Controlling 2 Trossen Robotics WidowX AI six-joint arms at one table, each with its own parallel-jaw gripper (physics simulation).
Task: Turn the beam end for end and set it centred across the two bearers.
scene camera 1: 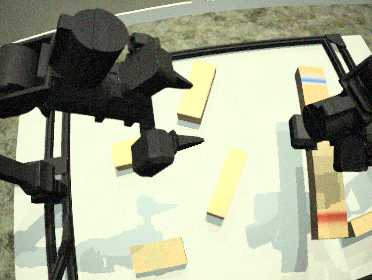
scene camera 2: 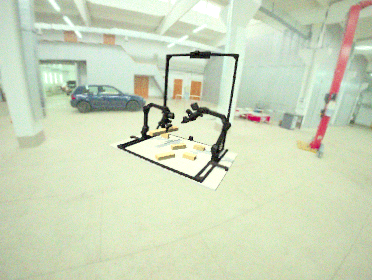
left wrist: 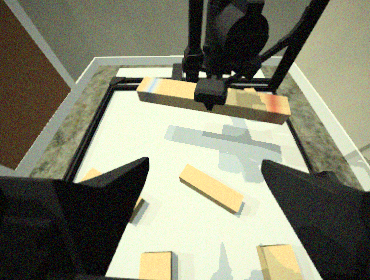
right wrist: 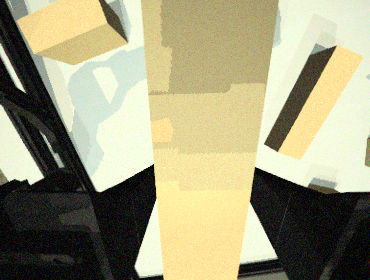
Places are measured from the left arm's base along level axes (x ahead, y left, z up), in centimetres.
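Pixels of known places: left gripper, fingertip midpoint: [scene camera 1: 197,112] [scene camera 2: 183,122] [left wrist: 204,163]; right gripper, fingertip midpoint: [scene camera 1: 320,149] [scene camera 2: 164,131] [right wrist: 199,167]; left arm's base at its link origin: [scene camera 1: 56,192] [scene camera 2: 214,160]; right arm's base at its link origin: [scene camera 2: 144,137] [left wrist: 192,82] [right wrist: 64,182].
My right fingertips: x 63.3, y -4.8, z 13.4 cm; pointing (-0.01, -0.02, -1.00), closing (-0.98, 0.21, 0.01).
Observation:
Ahead of a thing's pixels: the offset from my right fingertips to its top centre.
The long wooden beam {dx +0.1, dy +0.5, dz +2.8 cm} [scene camera 1: 327,187] [scene camera 2: 171,130] [left wrist: 172,91] [right wrist: 207,225] hangs level above the table. Its blue-striped end is at the top in scene camera 1, its red-striped end at the bottom. My right gripper [scene camera 1: 320,141] [left wrist: 211,101] [right wrist: 199,167] is shut on it near its middle. My left gripper [scene camera 1: 197,112] [left wrist: 204,163] is open and empty, above the table and apart from the beam. Wooden blocks lie on the table: a long one {dx -21.7, dy +26.9, dz -11.5 cm} [scene camera 1: 197,92], a narrow one {dx -19.5, dy +0.1, dz -10.9 cm} [scene camera 1: 227,183] [left wrist: 211,189] [right wrist: 320,102] and a short one {dx -38.2, dy -14.0, dz -11.5 cm} [scene camera 1: 159,257]. I cannot tell which are the bearers.
Another block {dx -40.0, dy +12.1, dz -11.5 cm} [scene camera 1: 123,154] is partly hidden by the left gripper in scene camera 1. One more block {dx +12.7, dy -17.9, dz -9.0 cm} [scene camera 1: 362,224] [right wrist: 67,32] lies beside the beam's red end in that view. A black frame [scene camera 1: 250,47] edges the table, with upright posts at its sides.

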